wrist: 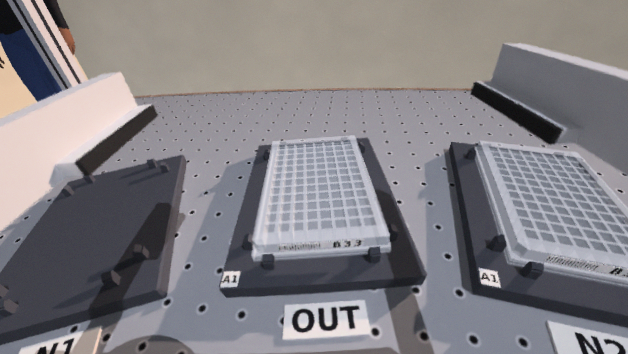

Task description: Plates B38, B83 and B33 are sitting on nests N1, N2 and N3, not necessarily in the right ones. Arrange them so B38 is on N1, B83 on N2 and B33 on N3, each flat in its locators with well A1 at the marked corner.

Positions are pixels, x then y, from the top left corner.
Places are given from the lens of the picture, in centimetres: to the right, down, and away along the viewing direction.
plate B33 (318, 201): 0, 2, 16
plate B38 (552, 207): 16, 2, 14
The marked spots on the plate B33 and the plate B38 are 16 cm apart.
